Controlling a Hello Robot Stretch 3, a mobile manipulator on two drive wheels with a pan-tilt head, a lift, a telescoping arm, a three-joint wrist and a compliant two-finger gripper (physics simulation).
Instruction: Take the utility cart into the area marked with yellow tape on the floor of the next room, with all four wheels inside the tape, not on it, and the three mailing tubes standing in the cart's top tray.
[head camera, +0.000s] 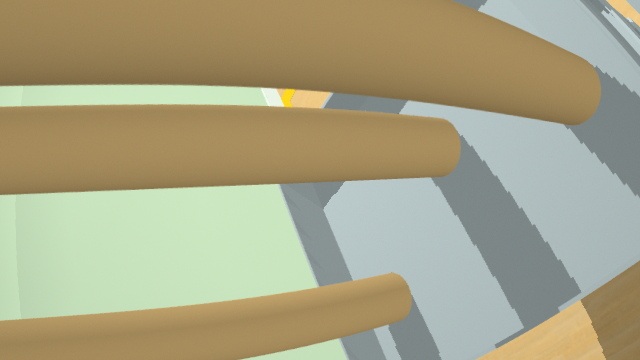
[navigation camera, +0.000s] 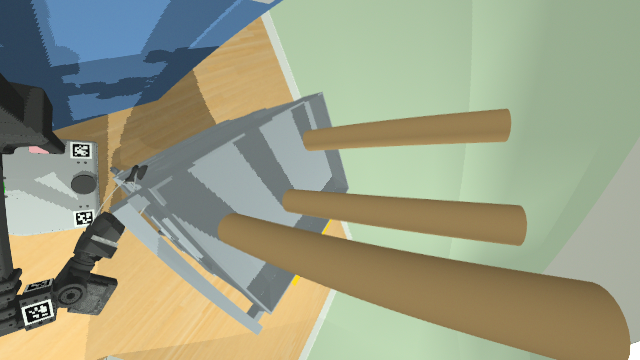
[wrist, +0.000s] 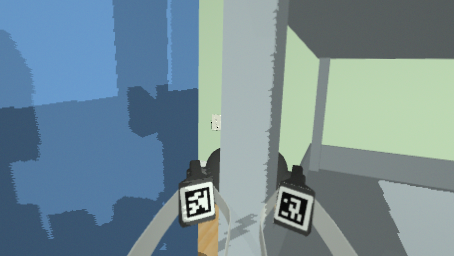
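Pixels of known places: gripper, fingertip midpoint: (navigation camera: 155, 169); robot's base, link origin: (navigation camera: 83, 182).
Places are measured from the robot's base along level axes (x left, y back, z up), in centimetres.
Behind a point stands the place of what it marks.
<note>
The grey utility cart (head camera: 390, 235) {x 7.4, y -62.2, z 79.4 cm} (navigation camera: 225, 175) {x 4.1, y -26.5, z 79.4 cm} stands near a green wall, its top tray seen from above. Three brown mailing tubes stand in the tray: one tube (head camera: 250, 45) {x -7.0, y -25.1, z 120.0 cm} (navigation camera: 425, 290) {x -8.2, y -24.3, z 123.8 cm}, a second tube (head camera: 225, 147) {x -4.5, y -46.8, z 112.3 cm} (navigation camera: 405, 217) {x -5.1, y -46.7, z 118.1 cm} and a third tube (head camera: 200, 320) {x 14.7, y -58.7, z 112.4 cm} (navigation camera: 410, 130) {x 17.0, y -57.7, z 117.4 cm}. My gripper (navigation camera: 125, 175) (wrist: 247, 167) {x 5.5, y -14.5, z 64.9 cm} is shut on the cart's corner post (wrist: 247, 90) {x 1.0, y -10.8, z 70.9 cm}, one finger on each side of it. Short pieces of yellow tape (head camera: 287, 97) {x -50.7, y -227.5, z 0.1 cm} (navigation camera: 296, 280) {x -112.8, y -145.9, z 0.1 cm} show on the floor past the tray's edge. The cart's wheels are hidden.
A blue wall (navigation camera: 125, 40) {x 30.3, y -6.3, z 76.2 cm} (wrist: 75, 75) {x 29.2, y -4.4, z 71.4 cm} rises beside the cart. The green wall (head camera: 150, 240) {x 15.8, y -187.2, z 88.8 cm} (navigation camera: 400, 65) {x 82.0, y -138.8, z 102.1 cm} with a white baseboard is beyond its far end. The cart's pale handle bar (navigation camera: 185, 263) {x -12.0, y -13.8, z 86.4 cm} is at the end near my base (navigation camera: 40, 200) {x -5.0, y 11.2, z 16.0 cm}. A small white outlet (wrist: 216, 122) {x 144.1, y -92.9, z 40.1 cm} is on the green wall.
</note>
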